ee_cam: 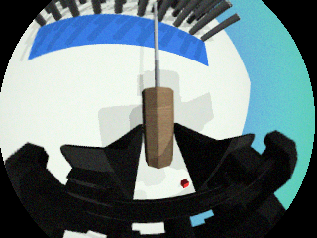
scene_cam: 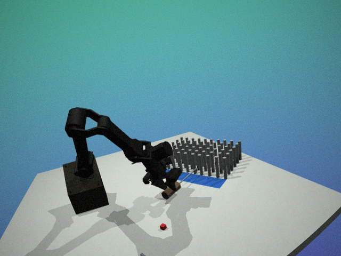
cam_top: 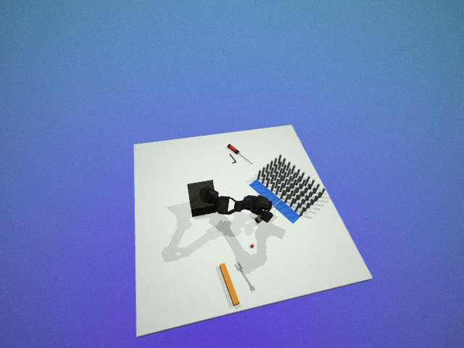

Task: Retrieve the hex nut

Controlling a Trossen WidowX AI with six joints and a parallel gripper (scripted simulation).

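My gripper tip is now 130 mm to the right of the blue taped strip, 120 mm short of it and 40 mm above it. Also, from my gripper tip: grey rod tool (90 mm ahead, 60 mm to the left); grey wrench (330 mm to the right, 180 mm behind, 30 mm below); small red cube (170 mm to the right, 100 mm behind, 30 mm below).
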